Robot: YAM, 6 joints.
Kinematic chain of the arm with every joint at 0, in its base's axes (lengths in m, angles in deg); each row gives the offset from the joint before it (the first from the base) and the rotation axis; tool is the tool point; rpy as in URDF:
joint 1: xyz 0 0 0.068 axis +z
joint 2: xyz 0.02 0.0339 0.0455 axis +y
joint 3: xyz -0.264 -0.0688 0 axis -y
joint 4: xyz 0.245 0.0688 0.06 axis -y
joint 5: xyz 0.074 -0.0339 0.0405 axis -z
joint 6: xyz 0.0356 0 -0.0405 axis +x
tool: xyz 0 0 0 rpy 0 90 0
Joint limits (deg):
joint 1: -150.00..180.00
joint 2: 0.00..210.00
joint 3: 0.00..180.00
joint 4: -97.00..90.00
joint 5: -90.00..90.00
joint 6: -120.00..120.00
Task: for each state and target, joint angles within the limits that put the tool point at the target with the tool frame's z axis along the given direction. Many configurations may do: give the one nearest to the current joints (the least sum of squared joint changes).
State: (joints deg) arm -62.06 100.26 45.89 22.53 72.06 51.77
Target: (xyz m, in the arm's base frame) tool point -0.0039 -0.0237 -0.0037 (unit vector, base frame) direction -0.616 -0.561 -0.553
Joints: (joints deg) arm -11.68 149.12 0.12 17.48 42.39 51.77
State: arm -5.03 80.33 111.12 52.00 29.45 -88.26
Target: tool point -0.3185 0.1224 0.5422 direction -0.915 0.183 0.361
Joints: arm -22.06 31.76 116.03 74.24 10.02 -88.26
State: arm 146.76 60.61 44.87 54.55 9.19 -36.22
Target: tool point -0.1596 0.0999 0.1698 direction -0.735 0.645 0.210
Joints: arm 150.03 79.15 1.61 89.89 11.05 -36.22
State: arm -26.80 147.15 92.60 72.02 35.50 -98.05
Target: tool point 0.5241 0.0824 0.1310 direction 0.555 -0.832 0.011
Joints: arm 12.52 143.90 96.24 49.41 68.81 -98.05
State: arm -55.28 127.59 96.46 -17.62 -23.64 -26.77
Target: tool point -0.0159 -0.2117 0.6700 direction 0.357 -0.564 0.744
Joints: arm -98.49 86.84 127.51 15.16 -25.89 -26.77
